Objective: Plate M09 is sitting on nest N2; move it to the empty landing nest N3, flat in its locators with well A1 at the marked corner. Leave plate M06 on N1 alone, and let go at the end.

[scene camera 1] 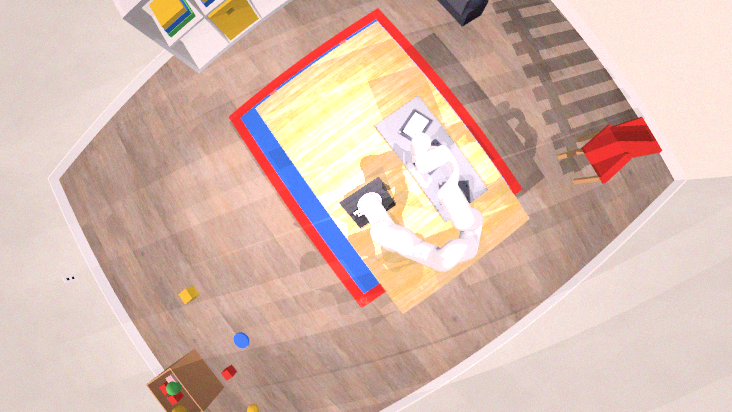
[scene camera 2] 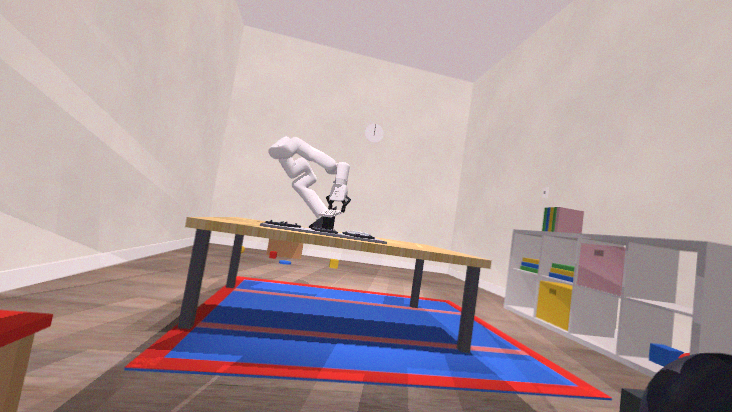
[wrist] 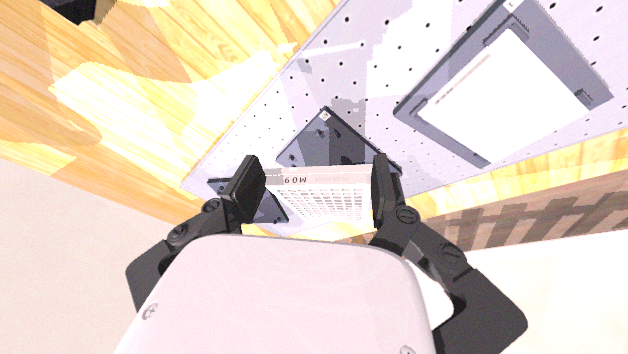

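Note:
A white perforated board is here in my sight, and so is my gripper.

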